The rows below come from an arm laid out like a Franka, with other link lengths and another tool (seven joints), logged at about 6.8 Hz.
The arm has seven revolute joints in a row. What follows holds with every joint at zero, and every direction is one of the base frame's. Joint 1 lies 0.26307 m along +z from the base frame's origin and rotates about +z. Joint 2 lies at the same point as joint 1 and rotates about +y. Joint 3 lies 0.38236 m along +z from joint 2 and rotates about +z. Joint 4 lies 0.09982 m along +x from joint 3 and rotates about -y. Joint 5 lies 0.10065 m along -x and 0.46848 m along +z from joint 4 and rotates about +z. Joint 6 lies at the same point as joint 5 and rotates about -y. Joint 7 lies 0.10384 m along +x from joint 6 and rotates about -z. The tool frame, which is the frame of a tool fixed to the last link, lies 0.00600 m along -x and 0.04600 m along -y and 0.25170 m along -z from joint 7; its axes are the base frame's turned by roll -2.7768, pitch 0.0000 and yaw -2.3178 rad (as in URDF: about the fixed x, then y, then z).
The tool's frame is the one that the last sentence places.
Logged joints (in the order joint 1, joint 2, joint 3, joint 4, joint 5, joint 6, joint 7), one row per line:
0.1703 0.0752 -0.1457 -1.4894 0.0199 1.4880 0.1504
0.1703 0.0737 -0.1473 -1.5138 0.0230 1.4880 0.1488
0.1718 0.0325 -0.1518 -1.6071 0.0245 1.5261 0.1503
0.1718 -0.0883 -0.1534 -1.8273 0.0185 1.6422 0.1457
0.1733 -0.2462 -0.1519 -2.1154 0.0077 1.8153 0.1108
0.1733 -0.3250 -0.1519 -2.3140 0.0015 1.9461 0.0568
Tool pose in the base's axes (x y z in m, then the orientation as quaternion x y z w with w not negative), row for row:
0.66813 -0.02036 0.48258 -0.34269 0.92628 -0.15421 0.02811
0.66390 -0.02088 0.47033 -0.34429 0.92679 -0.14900 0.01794
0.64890 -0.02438 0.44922 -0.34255 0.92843 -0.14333 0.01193
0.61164 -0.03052 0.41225 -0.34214 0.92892 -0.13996 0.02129
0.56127 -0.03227 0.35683 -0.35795 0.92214 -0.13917 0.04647
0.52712 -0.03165 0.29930 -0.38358 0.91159 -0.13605 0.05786
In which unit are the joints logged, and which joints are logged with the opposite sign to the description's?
The joints are logged in radians. Opposite sign: none.
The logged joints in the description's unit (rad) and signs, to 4 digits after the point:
0.1703 0.0752 -0.1457 -1.4894 0.0199 1.4880 0.1504
0.1703 0.0737 -0.1473 -1.5138 0.0230 1.4880 0.1488
0.1718 0.0325 -0.1518 -1.6071 0.0245 1.5261 0.1503
0.1718 -0.0883 -0.1534 -1.8273 0.0185 1.6422 0.1457
0.1733 -0.2462 -0.1519 -2.1154 0.0077 1.8153 0.1108
0.1733 -0.3250 -0.1519 -2.3140 0.0015 1.9461 0.0568

